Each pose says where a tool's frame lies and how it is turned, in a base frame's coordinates. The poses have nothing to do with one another.
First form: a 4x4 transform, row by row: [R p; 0 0 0 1], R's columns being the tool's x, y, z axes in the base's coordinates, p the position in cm. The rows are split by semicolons.
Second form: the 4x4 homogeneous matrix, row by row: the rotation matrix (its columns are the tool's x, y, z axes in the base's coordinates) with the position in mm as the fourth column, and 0 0 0 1 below. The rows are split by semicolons. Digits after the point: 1 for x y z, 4 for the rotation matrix.
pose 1, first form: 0.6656, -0.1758, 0.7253, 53.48; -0.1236, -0.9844, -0.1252, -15.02; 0.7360, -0.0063, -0.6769, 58.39; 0, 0, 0, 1
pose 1, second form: 0.6656, -0.1758, 0.7253, 534.8; -0.1236, -0.9844, -0.1252, -150.2; 0.7360, -0.0063, -0.6769, 583.9; 0, 0, 0, 1
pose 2, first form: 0.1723, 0.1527, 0.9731, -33.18; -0.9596, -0.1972, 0.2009, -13.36; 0.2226, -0.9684, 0.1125, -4.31; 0, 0, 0, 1
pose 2, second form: 0.1723, 0.1527, 0.9731, -331.8; -0.9596, -0.1972, 0.2009, -133.6; 0.2226, -0.9684, 0.1125, -43.1; 0, 0, 0, 1
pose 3, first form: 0.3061, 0.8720, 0.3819, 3.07; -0.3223, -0.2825, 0.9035, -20.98; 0.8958, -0.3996, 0.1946, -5.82; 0, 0, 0, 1
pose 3, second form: 0.3061, 0.8720, 0.3819, 30.7; -0.3223, -0.2825, 0.9035, -209.8; 0.8958, -0.3996, 0.1946, -58.2; 0, 0, 0, 1
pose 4, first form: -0.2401, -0.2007, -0.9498, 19.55; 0.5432, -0.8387, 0.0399, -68.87; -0.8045, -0.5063, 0.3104, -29.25; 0, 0, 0, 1
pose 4, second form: -0.2401, -0.2007, -0.9498, 195.5; 0.5432, -0.8387, 0.0399, -688.7; -0.8045, -0.5063, 0.3104, -292.5; 0, 0, 0, 1
